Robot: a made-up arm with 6 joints.
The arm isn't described. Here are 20 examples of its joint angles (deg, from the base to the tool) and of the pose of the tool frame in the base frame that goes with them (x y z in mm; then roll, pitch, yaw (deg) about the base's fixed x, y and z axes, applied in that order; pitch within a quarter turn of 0, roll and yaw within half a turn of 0).
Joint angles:
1: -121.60 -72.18 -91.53 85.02 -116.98 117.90
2: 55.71 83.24 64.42 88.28 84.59 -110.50
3: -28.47 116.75 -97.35 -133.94 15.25 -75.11
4: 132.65 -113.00 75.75 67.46 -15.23 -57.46
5: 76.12 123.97 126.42 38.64 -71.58 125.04
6: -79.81 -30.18 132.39 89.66 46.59 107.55
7: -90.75 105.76 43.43 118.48 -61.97 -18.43
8: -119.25 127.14 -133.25 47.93 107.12 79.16
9: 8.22 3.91 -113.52 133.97 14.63 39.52
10: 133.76 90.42 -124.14 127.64 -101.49 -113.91
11: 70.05 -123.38 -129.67 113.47 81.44 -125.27
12: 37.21 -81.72 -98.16 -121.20 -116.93 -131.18
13: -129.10 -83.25 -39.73 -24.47 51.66 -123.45
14: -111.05 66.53 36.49 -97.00 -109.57 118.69
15: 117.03 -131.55 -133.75 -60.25 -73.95 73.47
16: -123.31 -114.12 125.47 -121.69 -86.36 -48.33
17: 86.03 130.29 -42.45 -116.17 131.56 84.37
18: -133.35 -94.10 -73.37 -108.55 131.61 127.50
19: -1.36 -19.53 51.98 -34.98 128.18 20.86
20: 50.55 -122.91 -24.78 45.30 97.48 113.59
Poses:
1: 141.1 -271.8 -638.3 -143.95 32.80 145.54
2: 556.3 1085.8 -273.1 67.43 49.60 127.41
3: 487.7 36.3 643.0 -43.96 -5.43 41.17
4: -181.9 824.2 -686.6 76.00 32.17 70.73
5: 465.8 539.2 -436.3 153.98 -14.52 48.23
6: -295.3 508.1 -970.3 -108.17 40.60 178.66
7: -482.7 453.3 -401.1 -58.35 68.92 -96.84
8: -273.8 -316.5 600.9 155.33 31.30 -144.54
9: 33.7 -823.7 -149.0 37.58 5.55 -132.03
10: 848.1 -266.2 74.7 4.76 26.23 49.35
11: -630.5 -883.3 490.9 32.71 39.93 -73.78
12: 461.5 -410.1 235.5 112.60 -41.21 -19.97
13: 251.1 677.3 -467.3 -157.74 11.16 51.47
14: 251.9 47.8 -77.4 -34.43 55.96 -90.60
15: -297.9 478.8 135.2 153.34 -3.74 122.89
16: -162.7 702.0 4.4 120.70 -56.99 79.22
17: 229.0 122.3 642.6 108.48 -28.17 9.81
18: 96.7 -189.7 505.3 88.45 -34.10 -28.04
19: 346.3 473.3 -164.5 17.74 32.61 115.01
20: -672.6 527.0 77.3 25.94 19.87 86.76
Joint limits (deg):
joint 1: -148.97..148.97
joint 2: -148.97..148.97
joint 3: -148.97..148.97
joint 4: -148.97..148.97
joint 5: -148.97..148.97
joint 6: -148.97..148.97
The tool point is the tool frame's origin. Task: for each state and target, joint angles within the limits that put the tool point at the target. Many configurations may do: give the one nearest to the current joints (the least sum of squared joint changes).
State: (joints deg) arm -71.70 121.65 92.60 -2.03 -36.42 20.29
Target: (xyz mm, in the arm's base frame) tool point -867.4 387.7 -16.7
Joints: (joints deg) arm -60.02 100.29 97.93 14.97 -0.58 22.06
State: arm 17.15 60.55 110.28 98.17 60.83 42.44
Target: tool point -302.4 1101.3 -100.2
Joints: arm 8.92 68.88 85.64 129.45 62.57 42.05
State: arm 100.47 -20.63 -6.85 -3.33 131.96 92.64
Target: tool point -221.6 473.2 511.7
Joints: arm 105.05 -27.10 -9.36 23.97 142.49 95.62
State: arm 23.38 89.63 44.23 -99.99 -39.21 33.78
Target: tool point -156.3 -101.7 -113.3
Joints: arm 31.55 80.86 31.44 -69.93 -21.43 38.47
